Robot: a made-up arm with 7 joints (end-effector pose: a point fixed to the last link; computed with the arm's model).
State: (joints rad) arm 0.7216 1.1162 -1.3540 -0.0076 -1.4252 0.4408 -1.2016
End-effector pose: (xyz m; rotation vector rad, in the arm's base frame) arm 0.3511 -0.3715 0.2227 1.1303 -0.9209 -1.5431
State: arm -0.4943 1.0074 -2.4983 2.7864 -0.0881 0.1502 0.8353
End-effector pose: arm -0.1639 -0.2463 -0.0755 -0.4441 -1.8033 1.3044
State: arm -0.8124 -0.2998 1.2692 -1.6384 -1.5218 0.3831 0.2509
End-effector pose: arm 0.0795 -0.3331 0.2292 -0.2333 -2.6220 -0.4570
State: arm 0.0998 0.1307 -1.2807 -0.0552 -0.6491 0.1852 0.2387
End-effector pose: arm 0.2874 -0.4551 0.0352 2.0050 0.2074 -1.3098
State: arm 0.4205 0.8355 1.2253 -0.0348 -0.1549 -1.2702 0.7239
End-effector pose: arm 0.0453 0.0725 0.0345 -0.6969 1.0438 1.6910
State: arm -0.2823 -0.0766 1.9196 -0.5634 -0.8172 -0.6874 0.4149
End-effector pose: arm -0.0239 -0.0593 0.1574 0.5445 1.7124 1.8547
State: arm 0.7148 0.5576 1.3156 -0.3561 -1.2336 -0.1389 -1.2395
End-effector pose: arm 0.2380 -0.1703 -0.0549 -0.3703 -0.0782 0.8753
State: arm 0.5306 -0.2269 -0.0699 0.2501 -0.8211 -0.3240 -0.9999
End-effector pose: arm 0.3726 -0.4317 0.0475 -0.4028 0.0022 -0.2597
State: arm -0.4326 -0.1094 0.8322 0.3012 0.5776 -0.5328 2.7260
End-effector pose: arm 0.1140 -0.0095 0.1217 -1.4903 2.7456 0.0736
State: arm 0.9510 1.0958 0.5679 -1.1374 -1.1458 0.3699 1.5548
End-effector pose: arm 0.1683 -0.0767 0.0254 1.0176 2.5143 -0.9908
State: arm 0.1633 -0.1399 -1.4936 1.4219 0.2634 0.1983 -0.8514
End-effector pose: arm -0.0399 -0.3751 0.1216 -0.1171 1.2379 -1.3616
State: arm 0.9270 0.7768 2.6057 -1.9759 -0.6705 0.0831 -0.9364
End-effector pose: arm -0.1907 -0.2616 0.3407 -0.5098 2.4799 -0.0994
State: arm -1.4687 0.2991 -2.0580 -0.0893 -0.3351 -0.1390 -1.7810
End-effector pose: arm 0.2385 -0.0355 -0.3812 0.7848 0.6446 -1.8085
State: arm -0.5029 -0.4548 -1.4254 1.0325 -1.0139 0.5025 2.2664
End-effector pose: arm -0.0141 -0.5055 0.0008 -1.5750 0.5479 1.3594
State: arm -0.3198 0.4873 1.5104 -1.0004 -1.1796 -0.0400 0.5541
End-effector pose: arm 0.0390 -0.0888 0.0210 0.6716 2.1484 0.6761
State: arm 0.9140 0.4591 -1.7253 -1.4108 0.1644 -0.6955 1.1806
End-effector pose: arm 0.1230 -0.1867 0.6445 0.6903 -0.1219 1.1754
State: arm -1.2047 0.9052 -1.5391 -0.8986 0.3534 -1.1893 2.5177
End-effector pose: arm 0.0433 -0.6514 -0.3087 1.8711 -0.3512 1.7318
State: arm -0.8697 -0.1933 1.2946 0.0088 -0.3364 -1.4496 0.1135
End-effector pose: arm 0.1562 -0.1412 0.3418 1.3675 -0.5246 2.2495
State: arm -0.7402 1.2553 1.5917 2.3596 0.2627 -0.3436 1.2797
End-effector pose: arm 0.1792 -0.2824 0.2579 0.2190 -0.3426 -1.0271
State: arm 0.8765 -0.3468 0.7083 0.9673 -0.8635 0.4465 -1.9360
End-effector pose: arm 0.3037 -0.3902 0.1713 -1.5705 -0.0869 0.6352
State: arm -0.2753 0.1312 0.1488 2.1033 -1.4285 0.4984 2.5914
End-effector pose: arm 0.2734 -0.6244 0.2229 2.6368 0.4852 -0.5173
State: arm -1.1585 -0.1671 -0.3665 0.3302 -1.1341 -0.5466 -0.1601
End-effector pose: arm 0.3813 -0.2385 -0.3491 1.4672 0.7668 -0.6097
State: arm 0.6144 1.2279 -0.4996 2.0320 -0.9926 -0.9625 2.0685
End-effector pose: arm 0.0933 -0.3013 0.6290 0.9240 -0.5296 -1.2324
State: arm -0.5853 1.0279 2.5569 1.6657 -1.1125 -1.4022 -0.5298
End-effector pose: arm -0.2045 0.0095 0.0156 1.2677 2.0685 -0.8814
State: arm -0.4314 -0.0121 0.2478 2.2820 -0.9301 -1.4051 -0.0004
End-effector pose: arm 0.5918 -0.3784 0.2086 -1.3491 -0.1494 0.3590
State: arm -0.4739 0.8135 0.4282 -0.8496 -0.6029 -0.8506 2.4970
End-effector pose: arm 0.3601 -0.1900 0.3654 0.3661 2.3768 1.6652
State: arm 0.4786 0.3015 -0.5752 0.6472 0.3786 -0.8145 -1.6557
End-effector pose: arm 0.4844 -0.3259 0.0701 -0.4342 -0.9413 0.9630
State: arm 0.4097 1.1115 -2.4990 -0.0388 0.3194 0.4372 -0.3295
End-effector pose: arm 0.2609 -0.3891 0.1613 2.0300 -0.7769 -0.3997
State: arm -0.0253 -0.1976 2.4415 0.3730 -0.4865 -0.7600 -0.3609
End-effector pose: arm -0.1023 -0.0969 0.1178 0.3895 0.2823 2.7328
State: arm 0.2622 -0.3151 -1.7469 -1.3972 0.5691 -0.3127 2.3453
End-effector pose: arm 0.4283 -0.4606 0.4763 1.5476 1.6302 0.7091
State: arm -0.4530 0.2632 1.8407 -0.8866 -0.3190 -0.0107 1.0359
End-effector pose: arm -0.1037 -0.1995 0.0814 -0.7760 2.5783 1.3795
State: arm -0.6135 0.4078 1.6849 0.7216 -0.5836 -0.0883 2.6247
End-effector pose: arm 0.3064 -0.0467 0.1395 0.2438 2.3607 -0.2366
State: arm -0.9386 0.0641 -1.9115 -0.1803 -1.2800 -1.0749 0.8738
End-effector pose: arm -0.0638 -0.4295 -0.3393 -2.0693 -0.4000 2.2469
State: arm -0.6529 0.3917 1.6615 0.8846 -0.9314 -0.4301 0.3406
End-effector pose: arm 0.2876 -0.1174 0.2173 0.3747 -0.2095 0.9621
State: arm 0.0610 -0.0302 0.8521 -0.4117 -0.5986 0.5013 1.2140
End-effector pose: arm 0.1518 -0.1280 0.0850 -0.7121 -2.9413 0.5046
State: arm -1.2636 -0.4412 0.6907 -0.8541 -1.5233 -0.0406 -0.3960
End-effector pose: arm 0.1885 -0.1184 0.0879 1.9261 1.9650 0.4919
